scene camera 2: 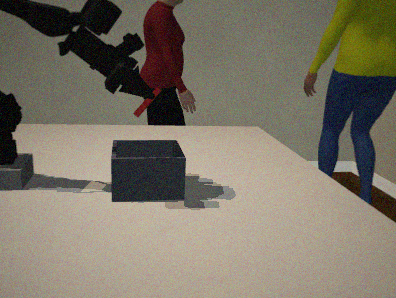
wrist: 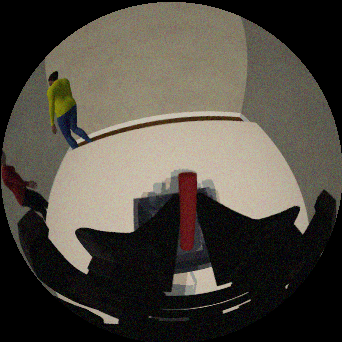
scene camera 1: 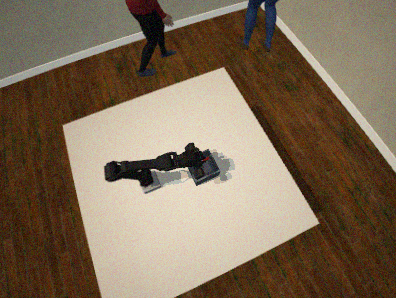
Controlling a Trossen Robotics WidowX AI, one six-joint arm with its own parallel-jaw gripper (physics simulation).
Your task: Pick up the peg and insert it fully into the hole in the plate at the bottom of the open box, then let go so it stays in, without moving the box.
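Places are measured from the arm's base along level axes (x ahead, y left, z up), in millimetres.
Pixels of known places: gripper, fingertip midpoint: [scene camera 2: 154, 97] [wrist: 186, 197] [scene camera 1: 206, 159]; arm's base at its link origin: [scene camera 1: 147, 180].
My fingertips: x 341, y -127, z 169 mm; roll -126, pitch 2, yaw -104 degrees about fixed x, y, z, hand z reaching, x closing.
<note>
For each thing: its top centre in the pictures, then the offset to it from my fingertips. Level surfaces: height alone.
- red peg at its top centre: [wrist: 189, 204] [scene camera 2: 147, 86] [scene camera 1: 203, 158] dz +24, dx -14, dy +4 mm
- dark open box at its top centre: [wrist: 176, 232] [scene camera 2: 147, 148] [scene camera 1: 202, 164] dz -123, dx -11, dy +17 mm
- pale table top at its surface level: dz -221 mm
A red peg [scene camera 1: 205, 159] [scene camera 2: 147, 103] [wrist: 188, 212] is between the fingertips of my gripper [scene camera 2: 154, 94] [wrist: 186, 197]. My gripper is shut on the peg and holds it in the air above the open box. In scene camera 2 the peg is tilted, its lower end toward the lower left, and the gripper slants down to the right. The dark open box [scene camera 1: 208, 176] [scene camera 2: 148, 180] [wrist: 143, 212] stands upright on the table, below the peg and apart from it. The plate and its hole cannot be made out; the box walls, the gripper and shadow hide or darken them.
The arm's base [scene camera 1: 152, 186] [scene camera 2: 17, 172] stands left of the box on the pale table top [scene camera 1: 165, 240] [scene camera 2: 200, 250]. The arm reaches over toward the box. Two people, one in red [scene camera 2: 162, 45] and one in yellow [scene camera 2: 360, 40], stand beyond the table.
</note>
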